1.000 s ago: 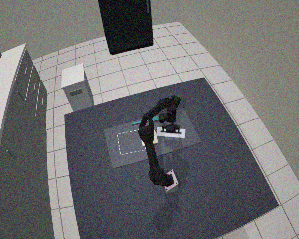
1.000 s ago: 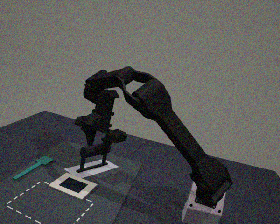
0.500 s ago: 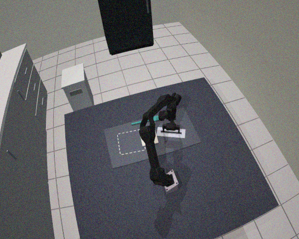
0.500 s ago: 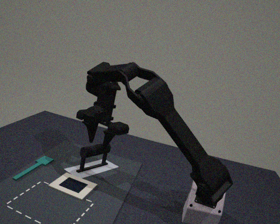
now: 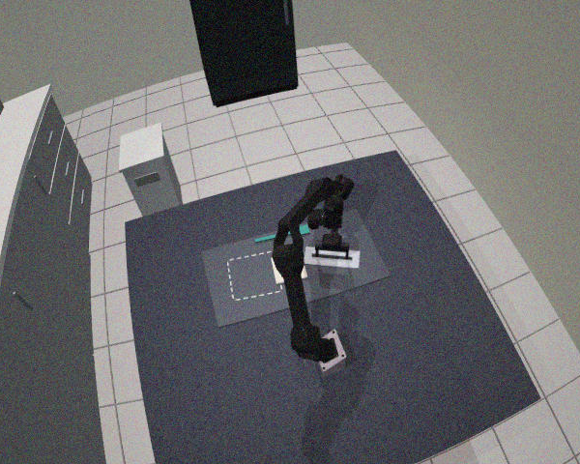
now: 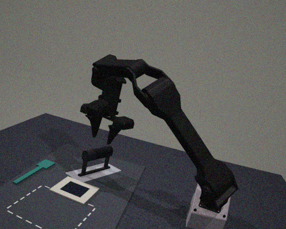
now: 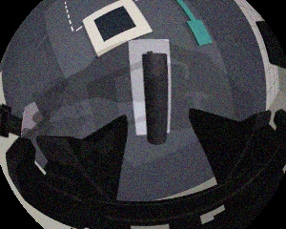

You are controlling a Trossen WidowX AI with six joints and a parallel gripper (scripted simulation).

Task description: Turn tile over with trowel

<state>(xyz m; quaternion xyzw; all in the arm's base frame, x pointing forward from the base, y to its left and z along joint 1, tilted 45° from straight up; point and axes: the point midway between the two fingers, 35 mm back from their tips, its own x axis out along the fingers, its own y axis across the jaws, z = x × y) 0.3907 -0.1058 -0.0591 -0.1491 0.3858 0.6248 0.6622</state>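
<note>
Now: the trowel 10 mm ahead of my gripper tip, 20 mm to the left of it and 80 mm below it. The rest, counted from my gripper tip: teal flat tool: 150 mm ahead, 130 mm to the left, 110 mm below; then tile: 160 mm to the left, 110 mm below.
</note>
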